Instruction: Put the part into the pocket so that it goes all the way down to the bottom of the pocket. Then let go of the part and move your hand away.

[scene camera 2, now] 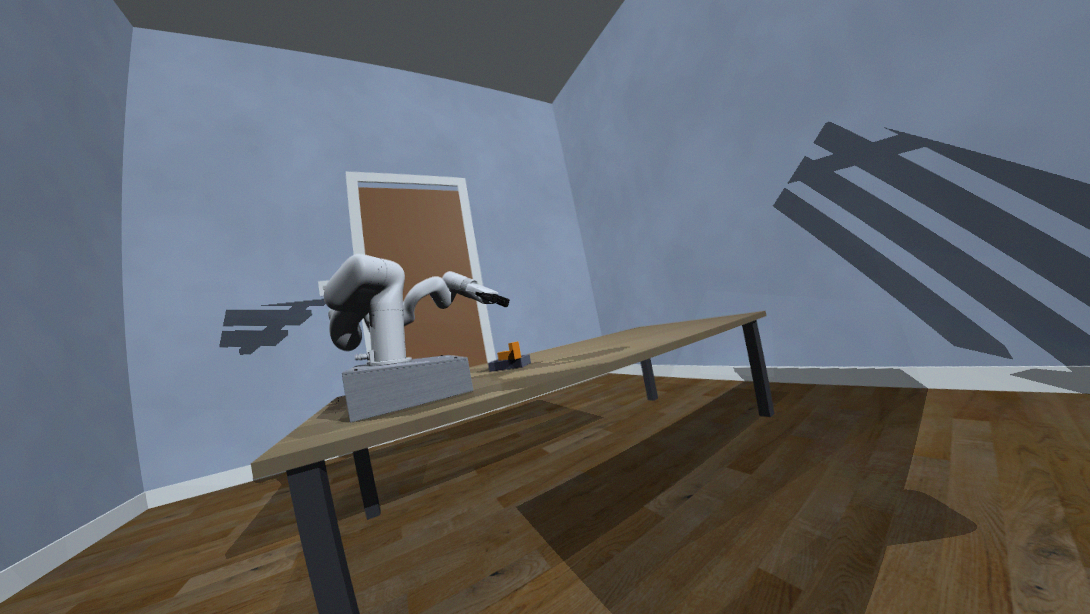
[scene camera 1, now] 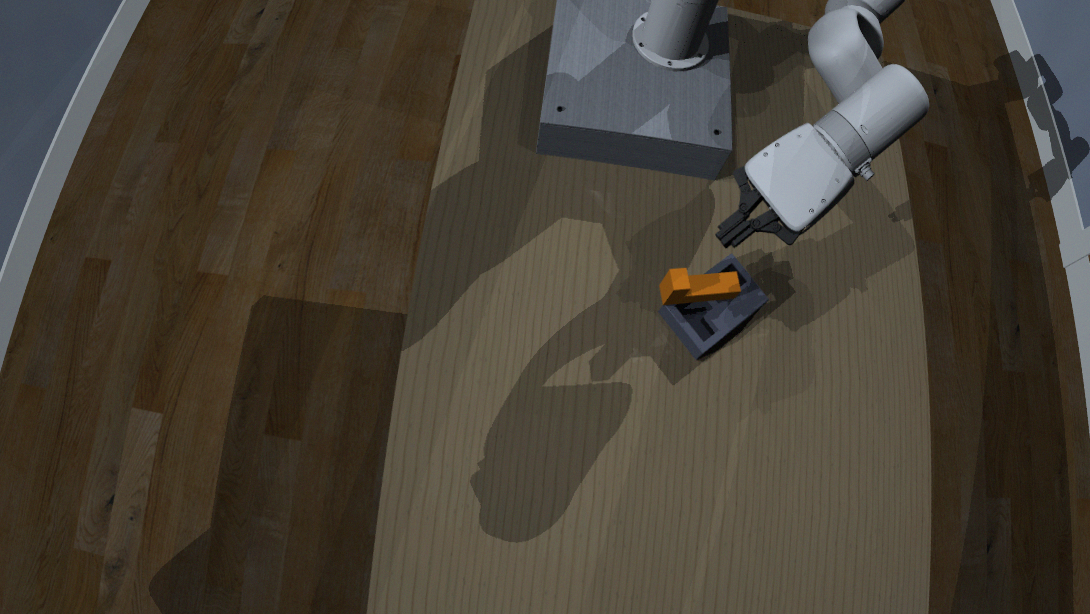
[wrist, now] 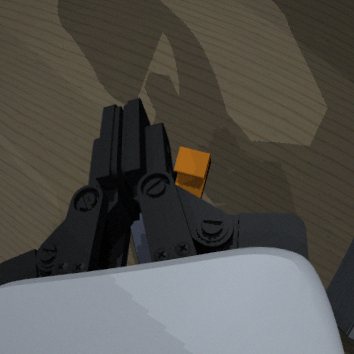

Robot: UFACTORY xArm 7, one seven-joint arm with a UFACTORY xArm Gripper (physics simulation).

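Where they show: gripper, fingertip midpoint: [scene camera 2: 507, 303] [scene camera 1: 720, 241] [wrist: 132, 125]; arm's base, link origin: [scene camera 2: 389, 363] [scene camera 1: 670, 40].
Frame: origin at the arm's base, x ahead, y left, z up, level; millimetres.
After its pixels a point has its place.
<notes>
The orange part [scene camera 1: 709, 286] {x 403, y 80, z -44 mm} [scene camera 2: 513, 350] {x 402, y 16, z -42 mm} [wrist: 193, 163] {x 410, y 30, z -14 mm} lies across the upper left side of the grey-blue pocket block [scene camera 1: 697, 344] {x 480, y 75, z -74 mm} [scene camera 2: 497, 365] {x 358, y 95, z -89 mm}. Its raised end is at the block's left corner, and its long arm reaches over the block toward the upper right. Much of the pocket opening shows uncovered beside it, so the part rests on top of the block rather than down in the pocket. My gripper [scene camera 1: 726, 234] {x 423, y 40, z 132 mm} [scene camera 2: 504, 302] {x 423, y 40, z 132 mm} [wrist: 132, 125] {x 423, y 40, z 132 mm} is shut with nothing between its fingers. It hangs well above the block, apart from the part. In the wrist view the fingers hide most of the block.
The arm's grey metal base block [scene camera 1: 633, 99] {x 130, y -52, z -12 mm} [scene camera 2: 408, 388] {x 39, y -189, z -65 mm} stands on the wooden table [scene camera 1: 533, 564] {x 804, y -110, z -110 mm} [scene camera 2: 610, 347] {x 773, y -67, z -110 mm}, behind the pocket block in scene camera 1. The arm reaches out from the upper right there. A brown door [scene camera 2: 415, 228] is in the wall behind.
</notes>
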